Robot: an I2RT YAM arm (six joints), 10 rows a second.
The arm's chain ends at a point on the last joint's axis. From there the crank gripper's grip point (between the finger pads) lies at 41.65 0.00 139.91 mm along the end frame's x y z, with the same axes.
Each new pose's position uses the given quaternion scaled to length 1; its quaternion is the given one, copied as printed.
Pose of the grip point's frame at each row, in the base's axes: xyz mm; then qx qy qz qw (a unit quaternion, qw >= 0):
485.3, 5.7, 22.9, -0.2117, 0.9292, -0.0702, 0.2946
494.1, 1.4, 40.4, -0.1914, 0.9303, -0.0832, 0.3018
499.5, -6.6, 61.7, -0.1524, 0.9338, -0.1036, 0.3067
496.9, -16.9, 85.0, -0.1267, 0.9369, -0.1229, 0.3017
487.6, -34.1, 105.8, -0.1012, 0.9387, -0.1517, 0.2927
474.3, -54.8, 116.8, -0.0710, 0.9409, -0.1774, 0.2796
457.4, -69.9, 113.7, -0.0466, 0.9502, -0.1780, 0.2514
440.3, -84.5, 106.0, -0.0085, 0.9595, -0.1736, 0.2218
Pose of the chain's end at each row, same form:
435.2, 24.6, 158.7, -0.2117, 0.9292, -0.0702, 0.2946
442.1, 23.8, 174.9, -0.1914, 0.9303, -0.0832, 0.3018
446.8, 21.9, 194.8, -0.1524, 0.9338, -0.1036, 0.3067
446.2, 17.6, 217.5, -0.1267, 0.9369, -0.1229, 0.3017
440.1, 9.1, 236.9, -0.1012, 0.9387, -0.1517, 0.2927
431.9, -4.0, 246.9, -0.0710, 0.9409, -0.1774, 0.2796
424.4, -18.4, 246.3, -0.0466, 0.9502, -0.1780, 0.2514
417.9, -34.5, 241.3, -0.0085, 0.9595, -0.1736, 0.2218

